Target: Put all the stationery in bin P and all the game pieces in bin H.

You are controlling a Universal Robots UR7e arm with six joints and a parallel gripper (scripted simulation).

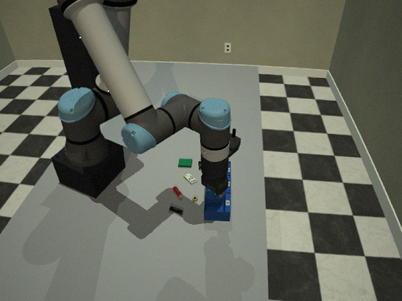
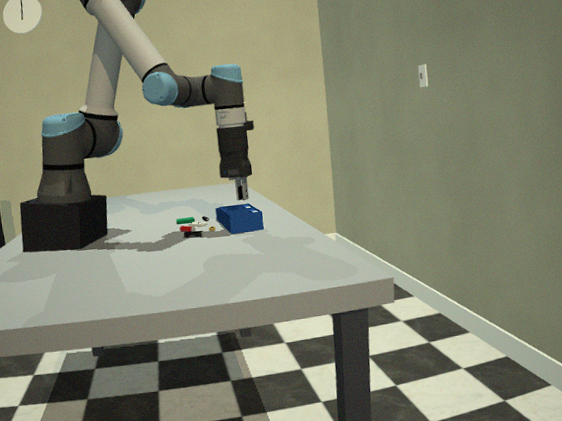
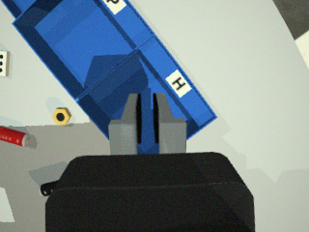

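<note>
Now: hand 80 mm to the right of the blue bin row, 70 mm above it and 20 mm past it. Round my hand: yellow ring: 90 mm below, 90 mm behind, 10 mm to the left; then white domino: 140 mm behind, 100 mm to the left, 90 mm below; then red cylinder: 160 mm behind, 90 mm below, 20 mm to the left.
</note>
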